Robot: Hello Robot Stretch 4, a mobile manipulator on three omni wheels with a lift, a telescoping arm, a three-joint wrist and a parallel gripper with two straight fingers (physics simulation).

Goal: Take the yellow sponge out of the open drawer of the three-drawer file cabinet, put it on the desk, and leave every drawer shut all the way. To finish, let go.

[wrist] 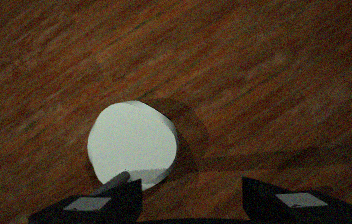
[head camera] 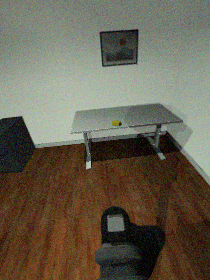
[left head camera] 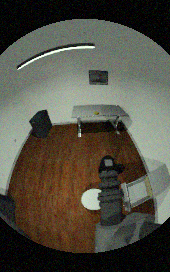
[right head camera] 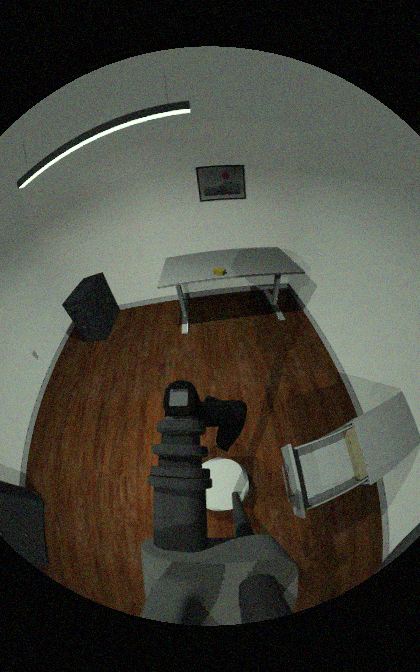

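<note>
The yellow sponge [head camera: 116, 123] [left head camera: 97, 113] [right head camera: 219, 271] lies on the desk [head camera: 95, 120] [left head camera: 85, 111] [right head camera: 185, 270], near its front edge. The file cabinet [right head camera: 390, 435] stands at the right against the wall, and its open drawer [left head camera: 126, 196] [right head camera: 293, 480] is pulled far out toward the robot's side. No sponge shows inside the drawer. My gripper [wrist: 191, 193] is open, with nothing between its fingers, high above the floor and well away from the desk and the cabinet. The cabinet's other drawer fronts cannot be made out.
A white round object [left head camera: 91, 199] [right head camera: 227, 485] [wrist: 132, 142] is on the floor below the gripper, left of the open drawer. A dark box-shaped cabinet [head camera: 11, 145] [left head camera: 41, 124] [right head camera: 92, 310] stands at the back left. Another dark object [right head camera: 22, 520] is at the near left. A picture hangs above the desk.
</note>
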